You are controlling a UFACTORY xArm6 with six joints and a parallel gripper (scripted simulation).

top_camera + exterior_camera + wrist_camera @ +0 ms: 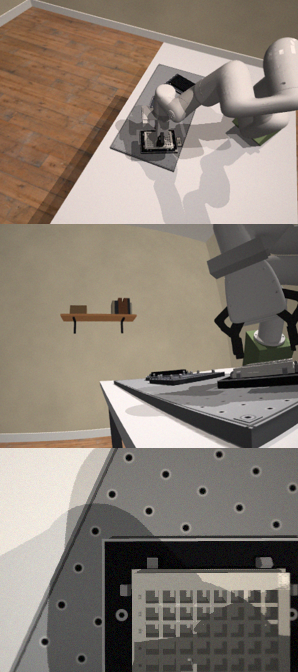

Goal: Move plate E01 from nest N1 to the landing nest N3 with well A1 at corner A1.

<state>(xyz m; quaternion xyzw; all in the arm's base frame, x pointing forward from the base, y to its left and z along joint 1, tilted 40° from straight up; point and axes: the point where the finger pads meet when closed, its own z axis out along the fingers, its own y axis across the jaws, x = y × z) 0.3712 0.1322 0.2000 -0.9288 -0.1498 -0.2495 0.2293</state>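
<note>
Now: the white well plate 3 cm below my hand. The rest, counted from my hand: black nest 4 cm below; then black plate 41 cm to the right, 3 cm below, 1 cm ahead.
</note>
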